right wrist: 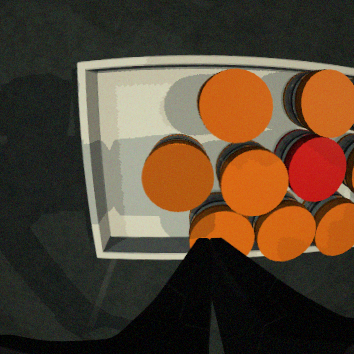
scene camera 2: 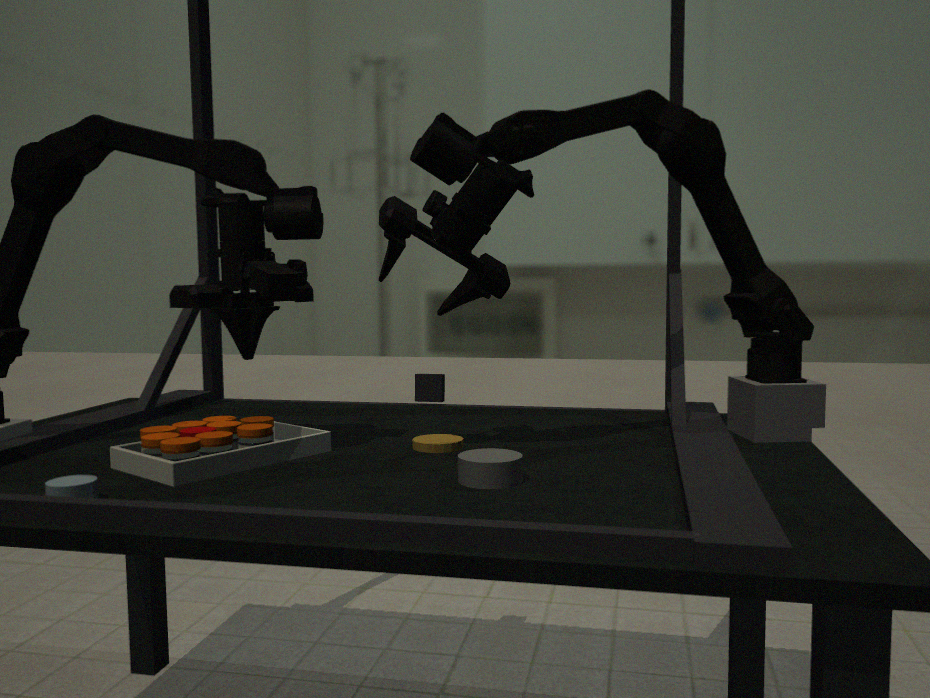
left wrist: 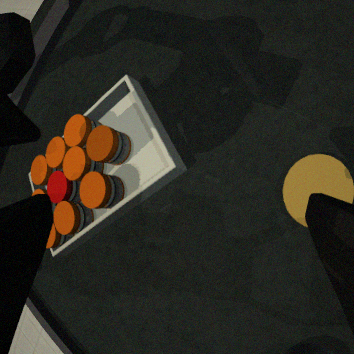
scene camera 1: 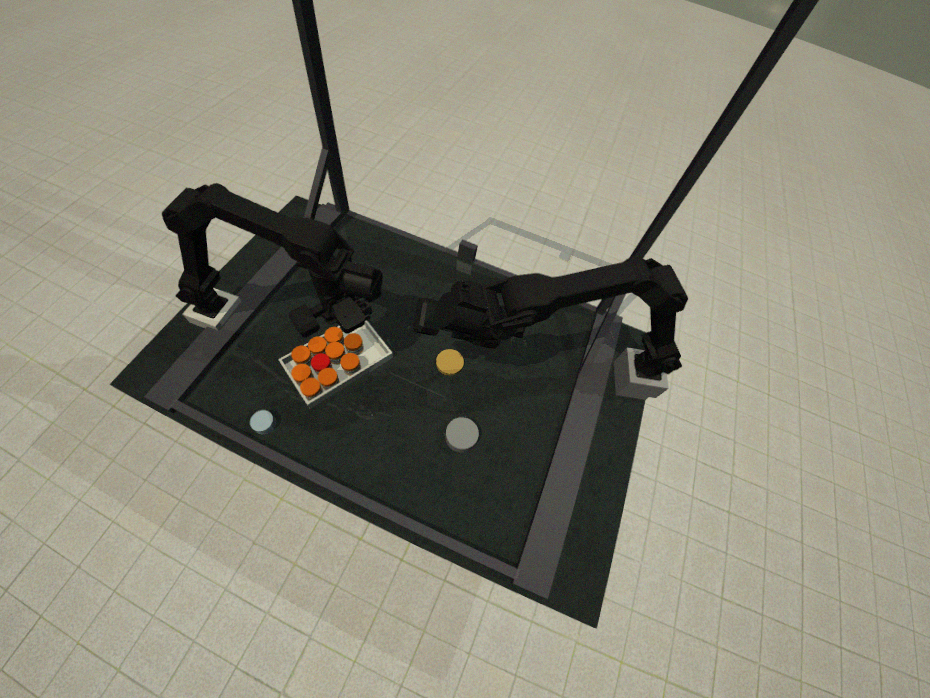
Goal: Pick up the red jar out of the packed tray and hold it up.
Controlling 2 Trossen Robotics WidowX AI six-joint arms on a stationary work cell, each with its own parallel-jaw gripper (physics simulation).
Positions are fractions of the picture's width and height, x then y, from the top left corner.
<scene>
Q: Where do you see an orange-lidded jar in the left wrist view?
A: At 0.30, 0.41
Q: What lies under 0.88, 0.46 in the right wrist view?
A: A red jar.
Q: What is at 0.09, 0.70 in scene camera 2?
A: A pale blue disc.
</scene>
